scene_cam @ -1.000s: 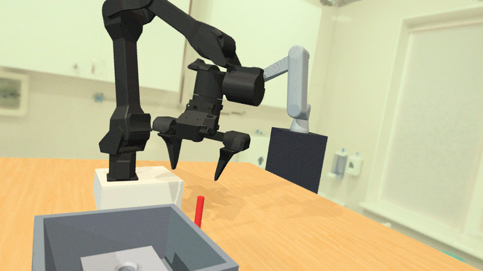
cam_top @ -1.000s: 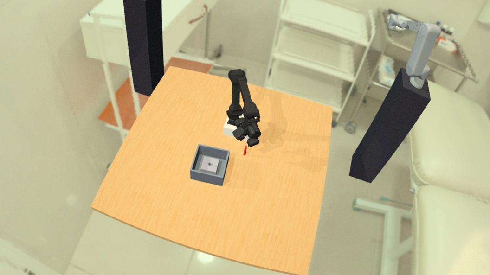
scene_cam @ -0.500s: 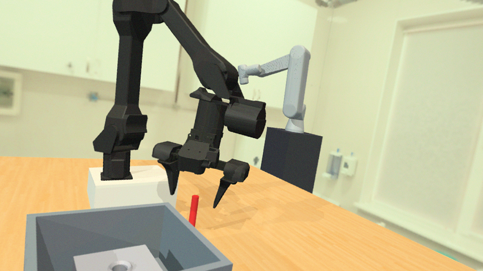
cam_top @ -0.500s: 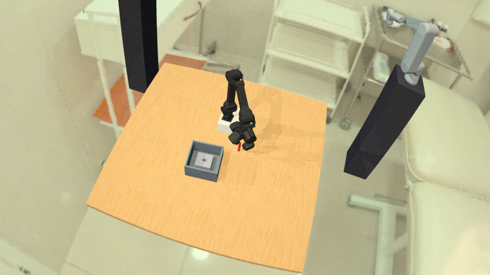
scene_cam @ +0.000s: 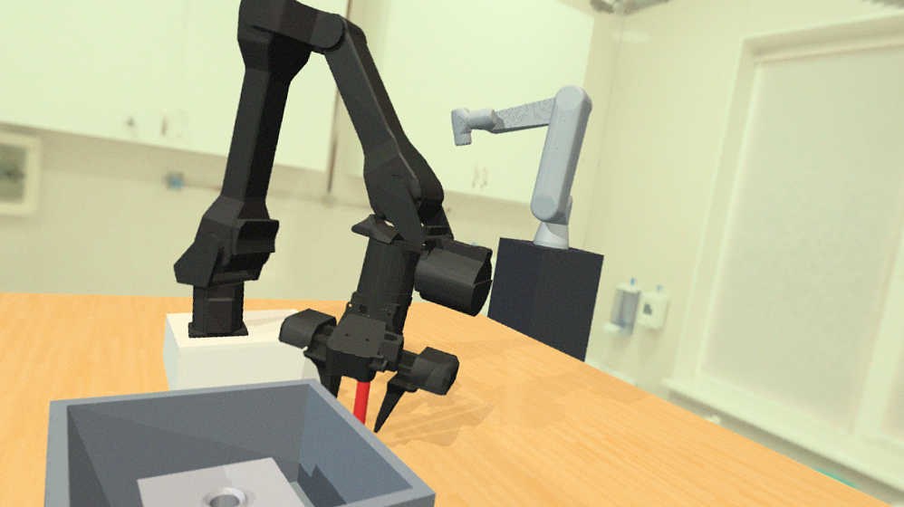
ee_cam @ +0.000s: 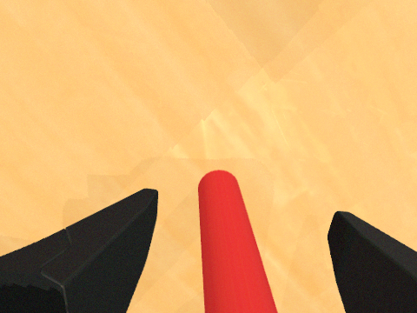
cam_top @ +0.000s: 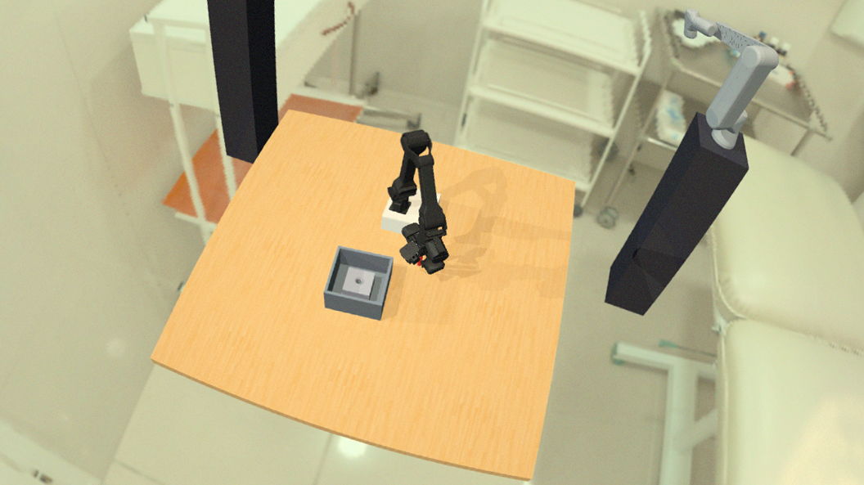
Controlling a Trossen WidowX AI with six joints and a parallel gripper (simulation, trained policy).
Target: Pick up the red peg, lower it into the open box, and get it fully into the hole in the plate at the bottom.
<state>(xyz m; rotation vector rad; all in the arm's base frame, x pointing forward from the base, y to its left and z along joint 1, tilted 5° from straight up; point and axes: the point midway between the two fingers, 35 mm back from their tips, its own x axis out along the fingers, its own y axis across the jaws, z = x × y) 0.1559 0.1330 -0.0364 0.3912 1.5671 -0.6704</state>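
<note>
My gripper tip is 19 cm short of the light grey plate, 15 cm to the left of it and 3 cm below it. Round my gripper tip: red peg 3 cm above; then grey box 19 cm ahead, 15 cm to the right, 1 cm above.
</note>
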